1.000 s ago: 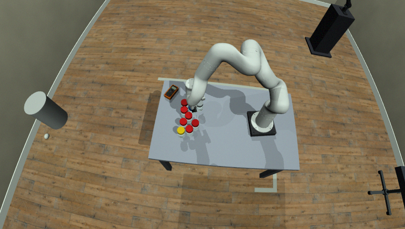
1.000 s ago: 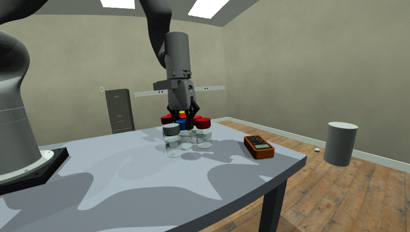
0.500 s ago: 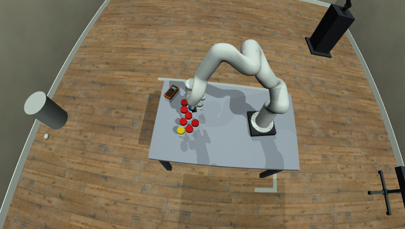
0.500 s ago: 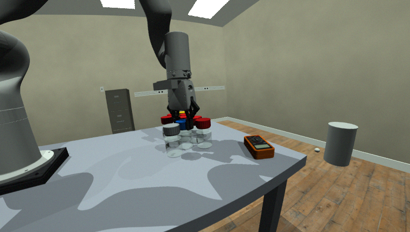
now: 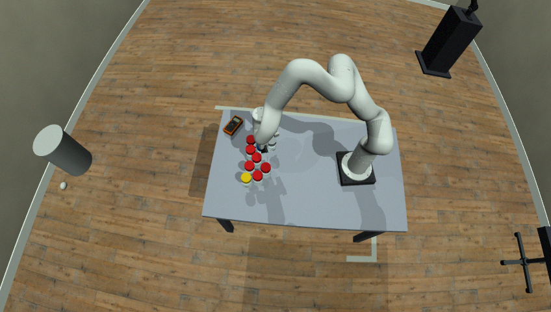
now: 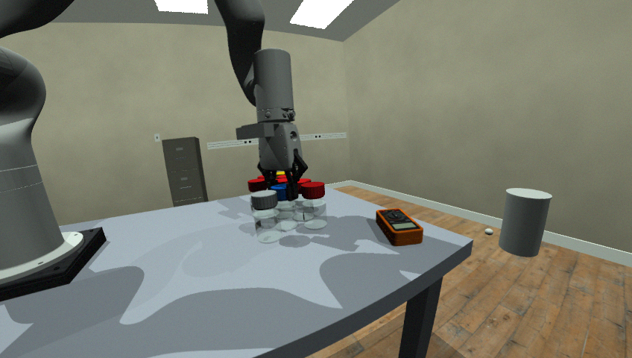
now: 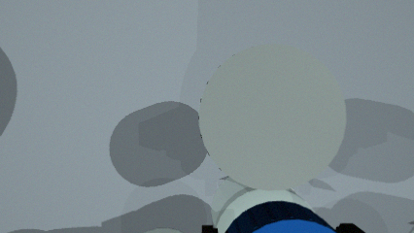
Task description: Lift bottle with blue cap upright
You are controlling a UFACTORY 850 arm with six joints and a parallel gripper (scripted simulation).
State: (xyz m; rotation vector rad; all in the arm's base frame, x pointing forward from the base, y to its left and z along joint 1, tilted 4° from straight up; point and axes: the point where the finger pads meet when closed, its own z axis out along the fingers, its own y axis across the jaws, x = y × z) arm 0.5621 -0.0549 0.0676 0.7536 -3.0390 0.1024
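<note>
The blue-capped bottle lies 50 mm below my hand. Round my hand: grey-capped bottle 50 mm behind, 40 mm to the right, 50 mm below; then yellow-capped bottle 70 mm ahead, 200 mm to the left, 50 mm below; then orange multimeter 190 mm ahead, 180 mm to the right, 80 mm below.
</note>
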